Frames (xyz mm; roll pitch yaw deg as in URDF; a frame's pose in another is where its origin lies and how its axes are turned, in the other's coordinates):
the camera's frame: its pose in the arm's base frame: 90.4 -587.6 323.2 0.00 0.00 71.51
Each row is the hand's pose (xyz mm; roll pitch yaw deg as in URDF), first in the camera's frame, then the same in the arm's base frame.
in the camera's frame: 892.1 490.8 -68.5 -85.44 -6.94 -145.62
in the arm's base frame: -92.1 414.1 254.7 -85.44 -6.94 -74.11
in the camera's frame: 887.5 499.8 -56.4 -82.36 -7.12 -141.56
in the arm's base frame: -102.1 412.6 266.8 -82.36 -7.12 -70.05
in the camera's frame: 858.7 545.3 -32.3 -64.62 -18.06 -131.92
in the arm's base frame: -154.4 399.7 290.9 -64.62 -18.06 -60.41
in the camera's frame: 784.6 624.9 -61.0 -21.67 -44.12 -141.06
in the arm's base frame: -253.4 354.7 262.2 -21.67 -44.12 -69.55
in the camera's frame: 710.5 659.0 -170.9 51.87 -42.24 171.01
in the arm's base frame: -309.3 295.2 152.3 51.87 -42.24 -117.48
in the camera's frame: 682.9 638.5 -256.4 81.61 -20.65 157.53
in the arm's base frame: -298.6 262.5 66.8 81.61 -20.65 -130.96
